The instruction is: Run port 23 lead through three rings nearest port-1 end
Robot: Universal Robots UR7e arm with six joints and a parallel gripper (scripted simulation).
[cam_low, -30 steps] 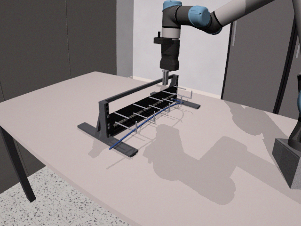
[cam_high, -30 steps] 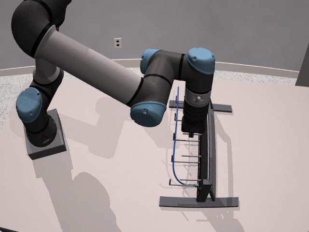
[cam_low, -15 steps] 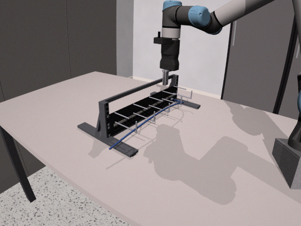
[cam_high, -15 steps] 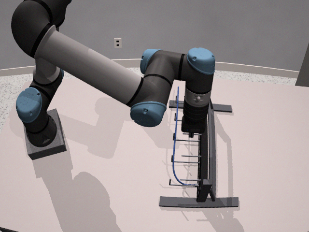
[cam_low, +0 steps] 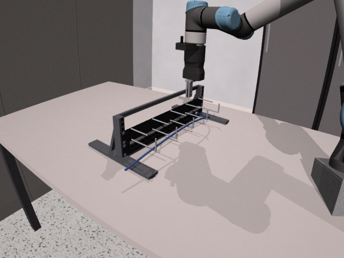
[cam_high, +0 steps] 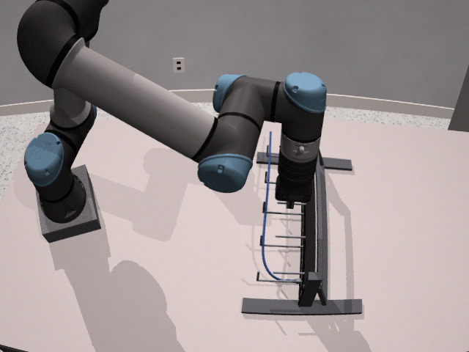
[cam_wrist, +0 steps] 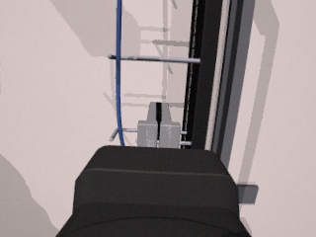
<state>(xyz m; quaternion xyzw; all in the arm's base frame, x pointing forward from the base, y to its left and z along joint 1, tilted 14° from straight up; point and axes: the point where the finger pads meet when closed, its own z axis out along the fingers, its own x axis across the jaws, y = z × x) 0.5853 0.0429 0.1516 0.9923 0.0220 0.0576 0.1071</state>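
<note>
The rack is 10 cm below my hand, 6 cm ahead of it and 5 cm to the left of it.
</note>
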